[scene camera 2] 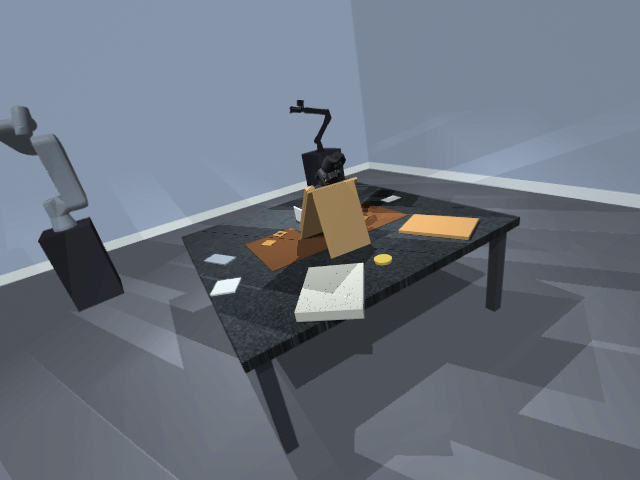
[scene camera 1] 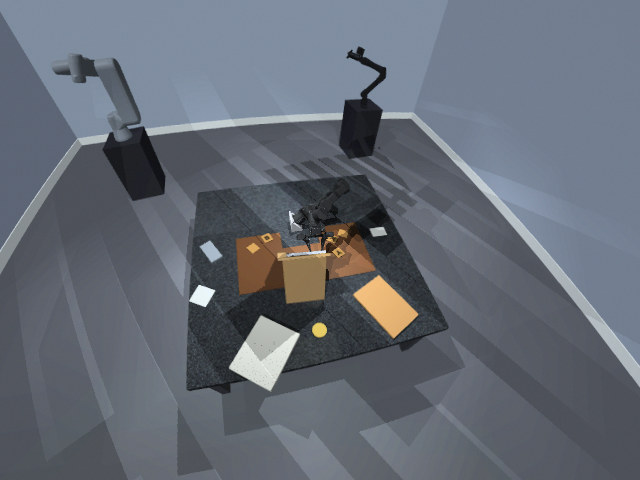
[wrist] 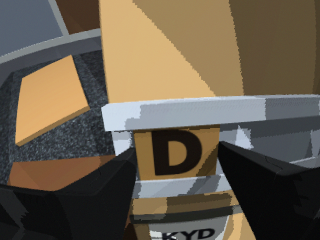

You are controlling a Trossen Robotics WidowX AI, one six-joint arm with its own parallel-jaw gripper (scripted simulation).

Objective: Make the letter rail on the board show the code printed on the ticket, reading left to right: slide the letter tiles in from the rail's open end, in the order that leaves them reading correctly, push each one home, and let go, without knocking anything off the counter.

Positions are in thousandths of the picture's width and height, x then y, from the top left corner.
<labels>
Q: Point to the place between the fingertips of my gripper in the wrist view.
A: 555,627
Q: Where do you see a wood plank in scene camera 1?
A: At 591,622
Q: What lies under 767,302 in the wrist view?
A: A tan board.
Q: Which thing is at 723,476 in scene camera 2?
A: A wood plank.
</labels>
